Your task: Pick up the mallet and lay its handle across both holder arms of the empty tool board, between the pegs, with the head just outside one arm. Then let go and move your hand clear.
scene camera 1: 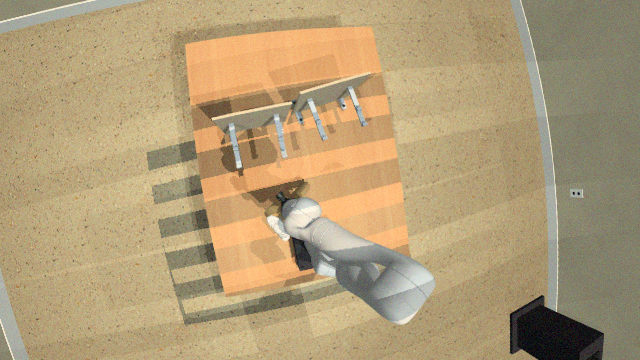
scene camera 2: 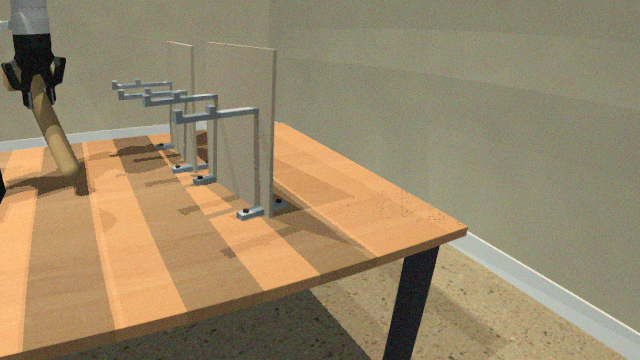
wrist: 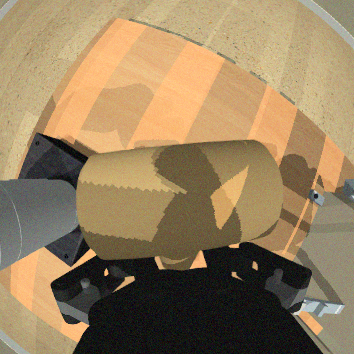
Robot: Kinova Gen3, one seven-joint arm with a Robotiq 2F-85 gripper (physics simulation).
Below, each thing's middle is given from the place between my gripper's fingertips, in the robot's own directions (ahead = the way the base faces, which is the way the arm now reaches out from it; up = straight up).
Right now my hand is 30 mm above the wooden mallet [scene camera 2: 43,111] and 10 mm to the left of it.
